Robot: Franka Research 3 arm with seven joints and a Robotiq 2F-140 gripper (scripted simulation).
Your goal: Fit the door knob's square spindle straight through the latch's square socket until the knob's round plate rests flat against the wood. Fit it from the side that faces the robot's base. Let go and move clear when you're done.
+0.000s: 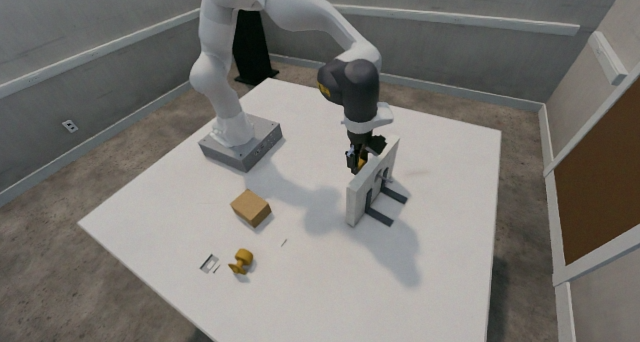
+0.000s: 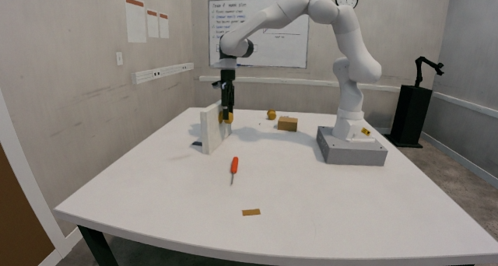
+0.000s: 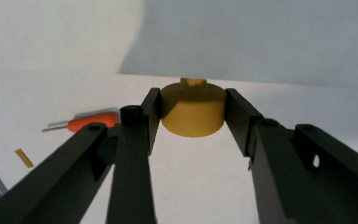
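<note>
Right now the latch socket is 60 mm ahead of my hand and 20 mm below it. The rest, counted from my hand: cardboard box (320 mm behind, 280 mm to the right, 140 mm below); then white wooden panel (60 mm ahead, 40 mm below); then orange screwdriver (280 mm to the left, 150 mm below, 90 mm behind).
</note>
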